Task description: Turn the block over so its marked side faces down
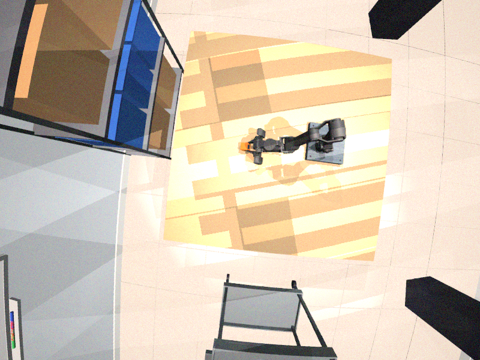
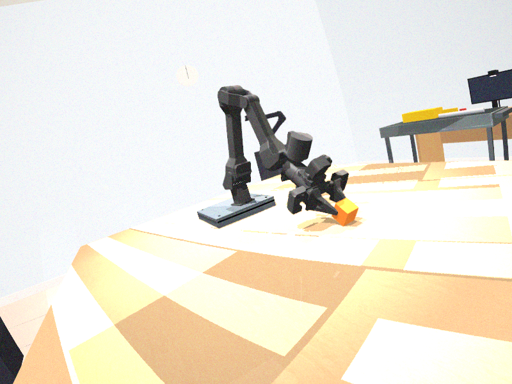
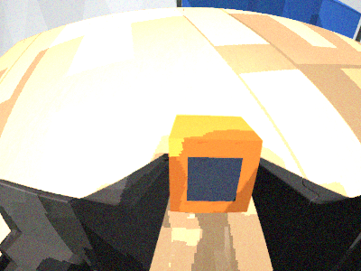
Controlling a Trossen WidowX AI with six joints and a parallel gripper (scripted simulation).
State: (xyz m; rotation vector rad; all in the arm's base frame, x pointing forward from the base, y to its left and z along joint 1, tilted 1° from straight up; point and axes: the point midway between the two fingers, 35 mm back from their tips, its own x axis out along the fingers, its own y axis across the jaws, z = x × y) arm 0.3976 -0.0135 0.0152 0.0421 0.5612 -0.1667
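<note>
Now: the block right at my gripper tip.
</note>
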